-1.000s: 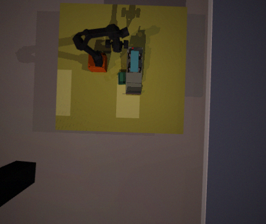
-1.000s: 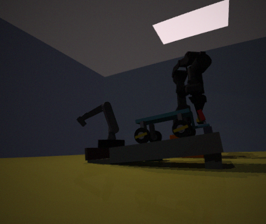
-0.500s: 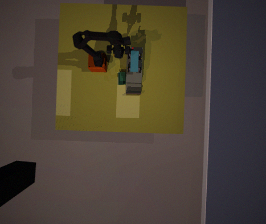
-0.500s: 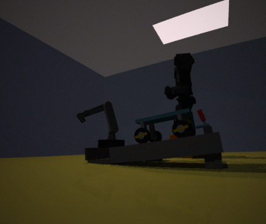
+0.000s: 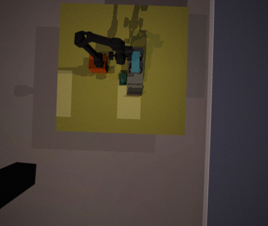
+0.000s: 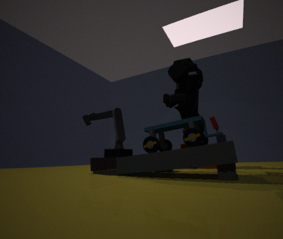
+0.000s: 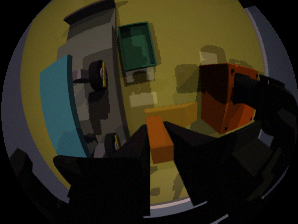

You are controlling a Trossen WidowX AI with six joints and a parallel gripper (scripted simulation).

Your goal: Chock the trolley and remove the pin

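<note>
My gripper tip is 120 mm to the right of the red-headed stop pin, 100 mm short of it and 40 mm above it. Round my gripper tip: yellow chock 20 mm behind, 10 mm below; then trolley 130 mm ahead, 60 mm below, 10 mm to the left.
</note>
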